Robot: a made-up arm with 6 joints.
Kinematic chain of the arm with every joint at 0, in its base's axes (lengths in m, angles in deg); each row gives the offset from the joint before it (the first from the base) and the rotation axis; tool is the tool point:
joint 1: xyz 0 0 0.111 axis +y
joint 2: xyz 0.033 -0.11 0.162 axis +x
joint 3: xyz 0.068 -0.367 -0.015 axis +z
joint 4: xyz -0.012 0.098 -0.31 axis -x
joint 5: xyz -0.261 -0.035 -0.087 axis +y
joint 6: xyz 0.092 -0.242 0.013 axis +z
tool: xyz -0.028 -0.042 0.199
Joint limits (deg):
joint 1: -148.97..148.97
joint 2: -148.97..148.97
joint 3: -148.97..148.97
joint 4: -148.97..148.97
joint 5: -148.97..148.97
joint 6: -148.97..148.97
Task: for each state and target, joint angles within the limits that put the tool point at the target. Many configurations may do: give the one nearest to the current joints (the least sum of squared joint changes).
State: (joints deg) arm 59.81 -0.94 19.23 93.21 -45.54 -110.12
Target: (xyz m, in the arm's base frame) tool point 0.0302 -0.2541 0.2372
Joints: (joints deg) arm 67.11 1.16 -4.00 84.88 -4.32 -118.86
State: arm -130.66 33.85 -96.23 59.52 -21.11 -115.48
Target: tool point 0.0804 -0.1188 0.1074
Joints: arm -134.68 49.54 -71.81 15.94 -7.76 -114.76
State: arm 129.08 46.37 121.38 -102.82 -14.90 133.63
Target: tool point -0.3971 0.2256 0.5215
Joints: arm 146.53 64.26 115.84 -106.45 1.27 134.00
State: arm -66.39 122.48 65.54 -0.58 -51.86 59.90
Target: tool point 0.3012 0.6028 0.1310
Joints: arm -66.46 133.95 62.93 -3.84 -52.67 59.65
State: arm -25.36 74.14 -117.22 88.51 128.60 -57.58
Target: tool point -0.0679 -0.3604 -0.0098
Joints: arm -25.44 27.78 -67.48 78.32 120.82 -52.54
